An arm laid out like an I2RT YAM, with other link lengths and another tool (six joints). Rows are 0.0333 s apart.
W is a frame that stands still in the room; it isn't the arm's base.
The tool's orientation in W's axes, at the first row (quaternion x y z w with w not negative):
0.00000, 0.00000, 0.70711, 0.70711
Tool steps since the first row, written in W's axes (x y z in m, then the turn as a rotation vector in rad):
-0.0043, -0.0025, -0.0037, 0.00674, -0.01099, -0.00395
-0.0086, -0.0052, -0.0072, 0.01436, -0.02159, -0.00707
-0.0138, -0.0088, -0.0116, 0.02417, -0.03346, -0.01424
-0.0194, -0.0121, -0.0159, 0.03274, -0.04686, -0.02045
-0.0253, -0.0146, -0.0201, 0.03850, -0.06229, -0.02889
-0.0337, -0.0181, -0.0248, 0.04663, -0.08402, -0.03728
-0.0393, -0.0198, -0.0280, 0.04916, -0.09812, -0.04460
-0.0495, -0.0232, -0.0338, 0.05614, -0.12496, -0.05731
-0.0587, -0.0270, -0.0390, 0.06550, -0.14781, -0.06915
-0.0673, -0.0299, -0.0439, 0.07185, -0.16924, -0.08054
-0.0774, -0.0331, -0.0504, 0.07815, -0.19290, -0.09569
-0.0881, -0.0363, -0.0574, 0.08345, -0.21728, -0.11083
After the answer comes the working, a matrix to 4 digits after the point.
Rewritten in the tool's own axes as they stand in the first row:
-0.0025, 0.0043, -0.0037, -0.01099, -0.00674, -0.00395
-0.0052, 0.0086, -0.0072, -0.02159, -0.01436, -0.00707
-0.0088, 0.0138, -0.0116, -0.03346, -0.02417, -0.01424
-0.0121, 0.0194, -0.0159, -0.04686, -0.03274, -0.02045
-0.0146, 0.0253, -0.0201, -0.06229, -0.03850, -0.02889
-0.0181, 0.0337, -0.0248, -0.08402, -0.04663, -0.03728
-0.0198, 0.0393, -0.0280, -0.09812, -0.04916, -0.04460
-0.0232, 0.0495, -0.0338, -0.12496, -0.05614, -0.05731
-0.0270, 0.0587, -0.0390, -0.14781, -0.06550, -0.06915
-0.0299, 0.0673, -0.0439, -0.16924, -0.07185, -0.08054
-0.0331, 0.0774, -0.0504, -0.19290, -0.07815, -0.09569
-0.0363, 0.0881, -0.0574, -0.21728, -0.08345, -0.11083

The tool's axes in the first row as the columns of a matrix, in W's axes (rounded; the answer above uses it unrounded):
0.0000, -1.0000, 0.0000
1.0000, 0.0000, 0.0000
0.0000, 0.0000, 1.0000

